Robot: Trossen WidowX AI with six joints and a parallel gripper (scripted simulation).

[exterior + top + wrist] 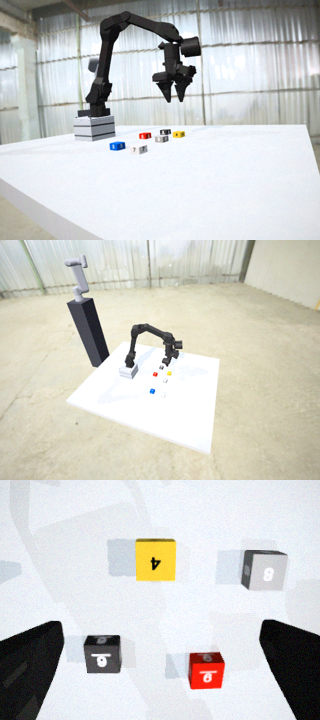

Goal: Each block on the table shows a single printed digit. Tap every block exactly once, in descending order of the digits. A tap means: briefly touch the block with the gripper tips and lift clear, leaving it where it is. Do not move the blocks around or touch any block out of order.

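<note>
The red block is 12 cm below my gripper tip, 11 cm behind it and 4 cm to the right of it. From my gripper tip the other things lie so: yellow 4 block: 12 cm below; grey block marked 8: 12 cm below, 10 cm to the right, 1 cm behind; black block: 12 cm below, 8 cm behind, 6 cm to the left.
</note>
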